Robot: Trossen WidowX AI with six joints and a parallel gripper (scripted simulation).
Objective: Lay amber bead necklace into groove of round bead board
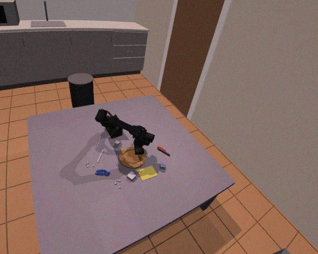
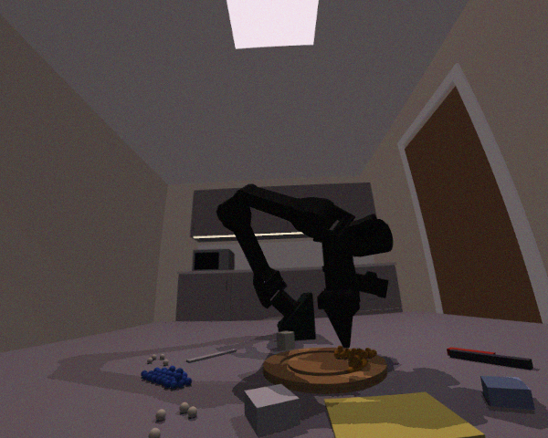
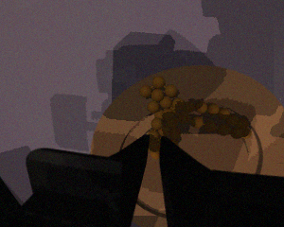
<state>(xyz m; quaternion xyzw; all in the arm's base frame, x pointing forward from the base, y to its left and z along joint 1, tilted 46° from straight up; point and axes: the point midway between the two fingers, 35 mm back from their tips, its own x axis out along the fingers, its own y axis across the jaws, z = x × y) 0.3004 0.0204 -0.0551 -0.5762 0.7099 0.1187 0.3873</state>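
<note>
Right now my gripper tip is 50 mm to the left of the round wooden bead board, 20 mm short of it and 20 mm above it. Also, from my gripper tip: grey block 170 mm ahead, 150 mm to the right, 10 mm below; then red-and-black tool 200 mm to the left, 70 mm ahead, 20 mm below; then yellow pad 190 mm ahead, 30 mm to the right, 30 mm below.
</note>
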